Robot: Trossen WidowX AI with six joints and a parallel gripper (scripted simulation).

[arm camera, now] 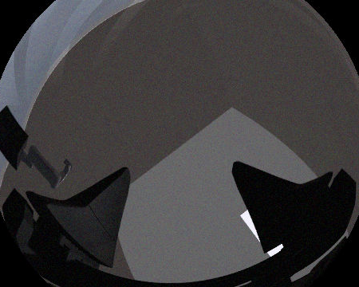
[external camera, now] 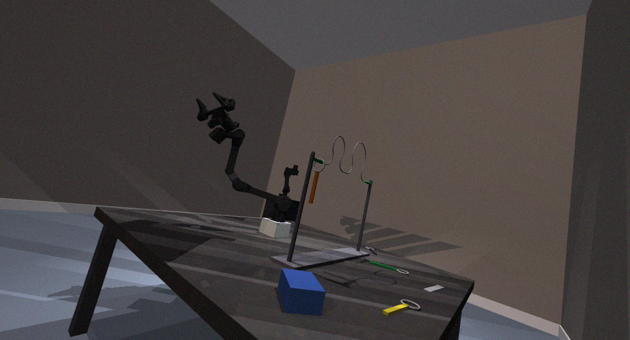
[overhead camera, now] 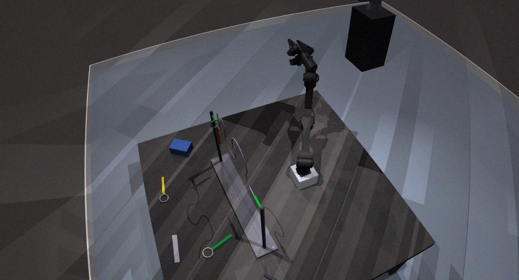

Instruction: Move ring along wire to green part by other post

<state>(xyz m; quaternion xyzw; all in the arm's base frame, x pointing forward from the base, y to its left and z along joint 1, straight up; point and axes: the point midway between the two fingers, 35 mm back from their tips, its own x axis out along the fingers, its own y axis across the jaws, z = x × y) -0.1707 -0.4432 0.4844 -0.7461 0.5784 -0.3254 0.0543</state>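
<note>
Right now the orange-handled ring is 53 cm ahead of my gripper tip, 22 cm to the left of it and 26 cm below it. The rest, counted from my gripper tip: blue block 73 cm ahead, 2 cm to the right, 55 cm below; then green-handled ring 74 cm ahead, 66 cm to the left, 57 cm below; then yellow-handled ring 90 cm ahead, 24 cm to the left, 57 cm below.
</note>
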